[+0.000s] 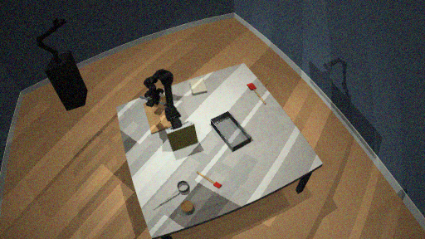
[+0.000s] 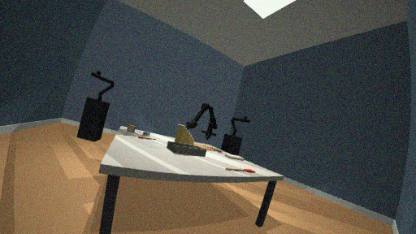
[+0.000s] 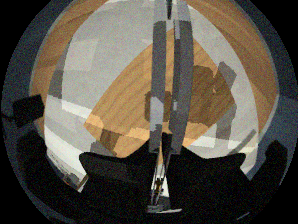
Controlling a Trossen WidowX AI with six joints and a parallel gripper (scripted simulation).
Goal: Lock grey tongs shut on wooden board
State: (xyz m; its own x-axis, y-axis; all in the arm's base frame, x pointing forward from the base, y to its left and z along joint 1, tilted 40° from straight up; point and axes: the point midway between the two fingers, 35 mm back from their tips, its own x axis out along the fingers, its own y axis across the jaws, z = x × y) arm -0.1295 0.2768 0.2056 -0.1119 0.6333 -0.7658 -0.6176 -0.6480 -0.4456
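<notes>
The wooden board lies 100 mm below my gripper tip. Round my gripper tip: roasting tin 490 mm ahead, 360 mm to the right, 80 mm below; red spatula 820 mm ahead, 100 mm below; pale block 370 mm ahead, 210 mm to the left, 90 mm below.
</notes>
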